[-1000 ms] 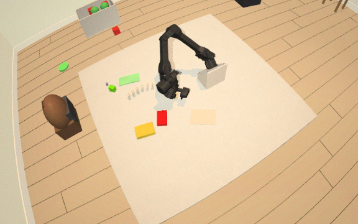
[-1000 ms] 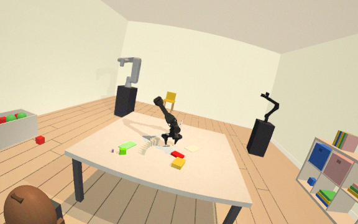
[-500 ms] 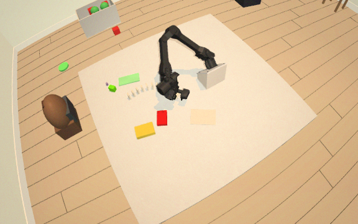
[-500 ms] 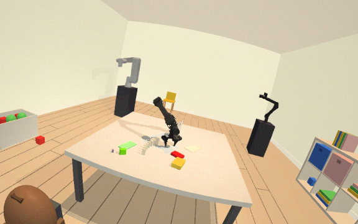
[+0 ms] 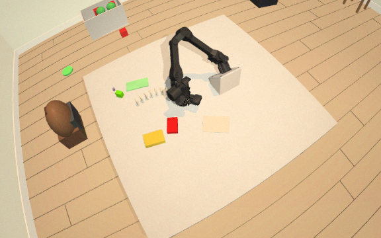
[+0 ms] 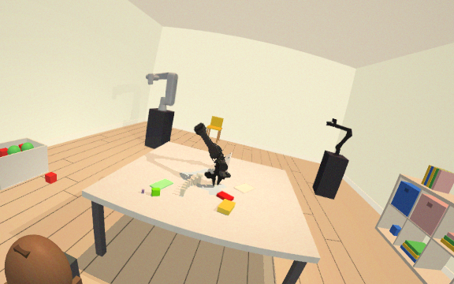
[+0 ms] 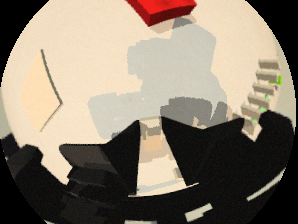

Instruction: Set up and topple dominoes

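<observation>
Now: gripper tip 200 mm to the right of the beige pad and 100 mm past it. The rest, counted from my gripper tip: green flat tile 290 mm to the right, 240 mm ahead; then red block 130 mm ahead, 110 mm to the left, 10 mm above; then yellow block 250 mm ahead, 150 mm to the left, 20 mm above.
</observation>
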